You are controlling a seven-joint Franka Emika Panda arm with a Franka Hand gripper.
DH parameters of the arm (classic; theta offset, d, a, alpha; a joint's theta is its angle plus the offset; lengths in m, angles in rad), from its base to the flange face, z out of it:
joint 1: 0 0.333 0 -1.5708
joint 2: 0 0 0 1.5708
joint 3: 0 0.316 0.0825 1.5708
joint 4: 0 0 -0.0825 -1.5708
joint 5: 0 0.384 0 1.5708
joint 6: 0 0 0.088 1.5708
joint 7: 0 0.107 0 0
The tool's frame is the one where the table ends.
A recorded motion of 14 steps. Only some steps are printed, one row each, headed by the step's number.
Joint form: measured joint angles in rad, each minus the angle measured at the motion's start. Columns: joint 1, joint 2, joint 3, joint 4, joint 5, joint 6, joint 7.
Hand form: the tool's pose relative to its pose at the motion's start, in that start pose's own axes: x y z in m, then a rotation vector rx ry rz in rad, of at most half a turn. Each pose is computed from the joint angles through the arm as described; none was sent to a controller.
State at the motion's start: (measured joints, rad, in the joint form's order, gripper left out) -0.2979 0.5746 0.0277 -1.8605 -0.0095 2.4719 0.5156
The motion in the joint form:
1: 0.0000 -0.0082 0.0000 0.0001 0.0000 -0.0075 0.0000
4: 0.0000 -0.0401 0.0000 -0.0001 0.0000 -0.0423 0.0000
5: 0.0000 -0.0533 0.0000 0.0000 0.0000 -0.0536 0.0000
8: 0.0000 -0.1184 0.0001 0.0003 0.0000 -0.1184 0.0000
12: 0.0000 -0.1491 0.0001 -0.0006 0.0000 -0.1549 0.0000
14: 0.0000 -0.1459 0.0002 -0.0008 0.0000 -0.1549 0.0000
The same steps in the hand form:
1: 0.0003 -0.0002 -0.0046 0.0002 0.0008 -0.0001
4: 0.0007 -0.0005 -0.0219 -0.0022 -0.0014 -0.0004
5: 0.0010 -0.0007 -0.0294 -0.0016 0.0005 -0.0005
8: 0.0005 -0.0007 -0.0656 -0.0030 0.0020 -0.0011
12: -0.0013 0.0002 -0.0816 -0.0071 -0.0034 -0.0012
14: -0.0016 0.0003 -0.0795 -0.0087 -0.0064 -0.0013

